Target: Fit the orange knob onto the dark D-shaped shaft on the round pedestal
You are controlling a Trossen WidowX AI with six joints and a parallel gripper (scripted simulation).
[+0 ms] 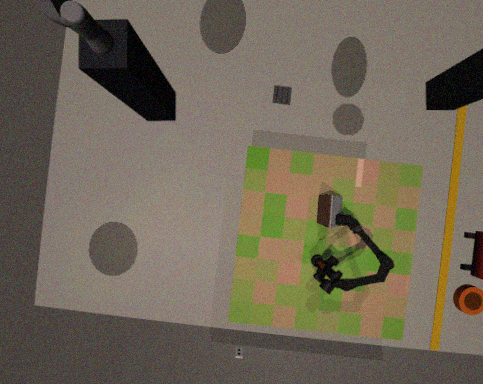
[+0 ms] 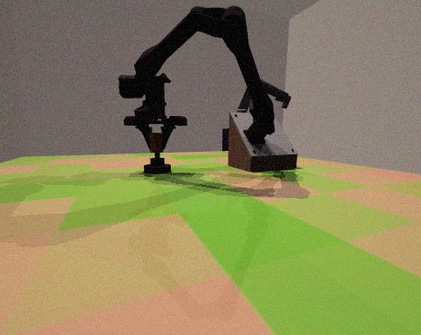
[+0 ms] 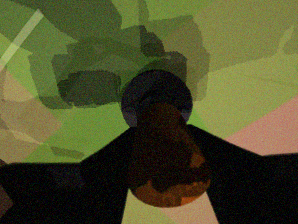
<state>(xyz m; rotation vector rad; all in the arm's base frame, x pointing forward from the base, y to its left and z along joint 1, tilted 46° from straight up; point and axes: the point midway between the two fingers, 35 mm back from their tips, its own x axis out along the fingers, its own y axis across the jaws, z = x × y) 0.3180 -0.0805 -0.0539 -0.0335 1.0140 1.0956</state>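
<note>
Now: gripper tip 2 cm below the orange knob. Also, from my gripper tip: dark pedestal 4 cm below.
</note>
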